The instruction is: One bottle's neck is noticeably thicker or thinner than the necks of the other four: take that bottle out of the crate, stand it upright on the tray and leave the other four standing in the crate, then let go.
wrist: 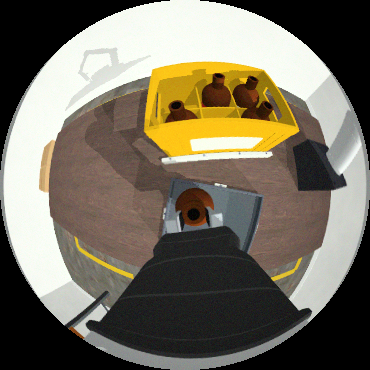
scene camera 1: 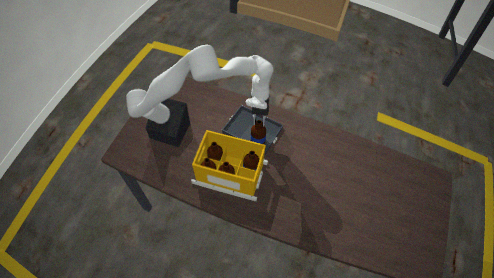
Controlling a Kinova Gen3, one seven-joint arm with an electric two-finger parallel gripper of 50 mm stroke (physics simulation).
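Places are measured from the arm's base along level axes (x ahead, y left, z up), in millimetres.
Pixels of known places: gripper, between the fingertips: [wrist: 194,215] [scene camera 1: 259,124]; arm's base, origin of its link: [wrist: 333,163] [scene camera 1: 161,114].
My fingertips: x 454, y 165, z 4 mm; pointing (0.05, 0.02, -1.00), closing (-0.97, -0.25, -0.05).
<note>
Ahead of a thing's pixels: the offset from my fingertips to its top centre. "spot": to the spot under its first point. Level surfaces: height alone.
My gripper [scene camera 1: 259,120] [wrist: 194,215] is shut on the neck of a brown bottle @(7 mm right, 3 mm ahead, 24 mm up) [scene camera 1: 258,132] [wrist: 194,196] with a blue label. The bottle is upright over the near part of the grey tray @(spot: 60 mm left, 128 mm back, 132 mm down) [scene camera 1: 240,121] [wrist: 239,210]. Its base is hidden behind the crate rim in the scene view, so I cannot tell whether it touches the tray. The yellow crate @(232 mm right, 34 mm back, 38 mm up) [scene camera 1: 245,185] [wrist: 167,138] holds the other brown bottles, standing in separate compartments: one [scene camera 1: 215,152] [wrist: 246,95], another [scene camera 1: 208,164] [wrist: 260,112], a third @(273 mm right, 28 mm back, 26 mm up) [scene camera 1: 226,168] and one more @(173 mm right, 46 mm ahead, 26 mm up) [scene camera 1: 251,161].
The crate stands close beside the tray on the brown table @(137 mm down) [scene camera 1: 370,190] [wrist: 105,175], its wall rising next to the held bottle. The black arm base [scene camera 1: 168,122] [wrist: 316,167] is at the table's left in the scene view. A wooden box [scene camera 1: 295,15] is beyond the table.
</note>
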